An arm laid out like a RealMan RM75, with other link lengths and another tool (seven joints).
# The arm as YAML. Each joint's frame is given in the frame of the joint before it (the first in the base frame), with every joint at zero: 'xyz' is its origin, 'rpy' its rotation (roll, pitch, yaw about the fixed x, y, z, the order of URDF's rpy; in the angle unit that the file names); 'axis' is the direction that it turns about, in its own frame. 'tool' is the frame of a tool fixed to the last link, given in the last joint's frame.
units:
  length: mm
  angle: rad
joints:
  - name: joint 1
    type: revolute
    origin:
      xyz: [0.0, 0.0, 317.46]
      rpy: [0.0, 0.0, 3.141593]
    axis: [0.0, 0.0, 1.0]
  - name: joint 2
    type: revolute
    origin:
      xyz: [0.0, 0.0, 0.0]
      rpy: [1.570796, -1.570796, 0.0]
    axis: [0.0, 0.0, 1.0]
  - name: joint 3
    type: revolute
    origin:
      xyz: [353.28, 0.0, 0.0]
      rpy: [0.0, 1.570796, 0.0]
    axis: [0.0, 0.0, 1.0]
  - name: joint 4
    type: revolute
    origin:
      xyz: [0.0, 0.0, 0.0]
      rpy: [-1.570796, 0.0, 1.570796]
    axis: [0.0, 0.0, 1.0]
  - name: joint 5
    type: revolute
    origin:
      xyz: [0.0, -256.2, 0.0]
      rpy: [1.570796, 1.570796, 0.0]
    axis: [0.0, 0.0, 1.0]
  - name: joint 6
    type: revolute
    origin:
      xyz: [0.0, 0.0, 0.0]
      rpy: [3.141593, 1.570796, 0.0]
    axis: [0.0, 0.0, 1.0]
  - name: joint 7
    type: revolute
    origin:
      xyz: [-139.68, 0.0, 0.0]
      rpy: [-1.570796, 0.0, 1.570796]
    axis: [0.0, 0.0, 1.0]
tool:
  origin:
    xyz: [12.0, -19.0, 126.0]
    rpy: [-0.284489, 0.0, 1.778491]
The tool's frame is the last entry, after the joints.
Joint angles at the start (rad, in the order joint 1, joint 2, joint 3, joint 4, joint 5, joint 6, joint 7): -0.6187, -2.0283, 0.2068, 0.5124, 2.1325, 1.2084, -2.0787
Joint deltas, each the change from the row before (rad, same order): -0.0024, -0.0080, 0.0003, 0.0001, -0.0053, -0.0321, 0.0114; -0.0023, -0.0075, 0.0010, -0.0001, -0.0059, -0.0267, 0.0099; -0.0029, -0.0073, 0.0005, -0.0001, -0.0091, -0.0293, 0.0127; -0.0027, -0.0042, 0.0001, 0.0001, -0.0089, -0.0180, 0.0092; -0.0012, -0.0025, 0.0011, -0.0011, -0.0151, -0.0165, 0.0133; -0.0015, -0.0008, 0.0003, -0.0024, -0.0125, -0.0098, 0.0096; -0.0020, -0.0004, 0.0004, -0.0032, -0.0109, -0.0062, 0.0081; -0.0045, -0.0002, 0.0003, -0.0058, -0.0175, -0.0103, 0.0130
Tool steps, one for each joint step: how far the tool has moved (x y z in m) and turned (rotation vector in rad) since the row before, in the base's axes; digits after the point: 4 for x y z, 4 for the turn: -0.0034, 0.0040, -0.0023, 0.0160, 0.0147, 0.0138; -0.0022, 0.0032, -0.0024, 0.0130, 0.0112, 0.0108; -0.0023, 0.0041, -0.0014, 0.0171, 0.0126, 0.0109; -0.0007, 0.0032, 0.0000, 0.0133, 0.0069, 0.0052; -0.0009, 0.0032, 0.0015, 0.0169, 0.0064, 0.0032; 0.0001, 0.0025, 0.0014, 0.0122, 0.0019, 0.0008; 0.0010, 0.0021, 0.0009, 0.0089, -0.0002, -0.0014; 0.0021, 0.0039, 0.0015, 0.0144, -0.0004, -0.0026
